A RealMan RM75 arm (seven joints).
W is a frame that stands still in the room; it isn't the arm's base.
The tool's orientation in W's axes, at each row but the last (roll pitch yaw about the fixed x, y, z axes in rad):
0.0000 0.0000 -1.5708
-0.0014 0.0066 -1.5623
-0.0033 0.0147 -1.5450
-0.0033 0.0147 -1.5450
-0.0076 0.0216 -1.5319
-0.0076 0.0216 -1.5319
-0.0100 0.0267 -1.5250
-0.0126 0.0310 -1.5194
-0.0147 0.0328 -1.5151
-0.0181 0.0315 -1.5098
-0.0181 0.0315 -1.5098
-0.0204 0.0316 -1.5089
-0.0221 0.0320 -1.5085
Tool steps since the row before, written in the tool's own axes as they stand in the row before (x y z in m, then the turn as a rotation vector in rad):
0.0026 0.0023 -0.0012 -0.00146 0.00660 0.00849
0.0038 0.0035 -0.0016 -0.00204 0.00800 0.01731
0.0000 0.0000 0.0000 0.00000 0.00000 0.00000
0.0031 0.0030 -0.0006 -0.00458 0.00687 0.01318
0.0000 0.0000 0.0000 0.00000 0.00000 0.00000
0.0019 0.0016 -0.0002 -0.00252 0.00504 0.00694
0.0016 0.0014 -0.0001 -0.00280 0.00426 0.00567
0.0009 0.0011 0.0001 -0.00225 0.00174 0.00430
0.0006 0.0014 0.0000 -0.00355 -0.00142 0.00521
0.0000 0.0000 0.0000 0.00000 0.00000 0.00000
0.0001 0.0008 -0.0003 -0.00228 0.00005 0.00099
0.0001 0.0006 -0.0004 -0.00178 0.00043 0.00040
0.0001 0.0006 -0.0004 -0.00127 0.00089 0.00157
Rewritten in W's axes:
0.0023 -0.0026 -0.0012 0.00660 0.00146 0.00849
0.0035 -0.0038 -0.0016 0.00801 0.00199 0.01731
0.0000 0.0000 0.0000 0.00000 0.00000 0.00000
0.0031 -0.0030 -0.0007 0.00680 0.00456 0.01322
0.0000 0.0000 0.0000 0.00000 0.00000 0.00000
0.0017 -0.0018 -0.0003 0.00500 0.00257 0.00695
0.0015 -0.0015 -0.0002 0.00419 0.00284 0.00570
0.0011 -0.0008 0.0001 0.00168 0.00221 0.00435
0.0014 -0.0005 0.0000 -0.00153 0.00330 0.00534
0.0000 0.0000 0.0000 0.00000 0.00000 0.00000
0.0008 0.0000 -0.0003 -0.00007 0.00225 0.00106
0.0006 -0.0001 -0.0004 0.00033 0.00179 0.00045
0.0006 0.0000 -0.0004 0.00085 0.00127 0.00159

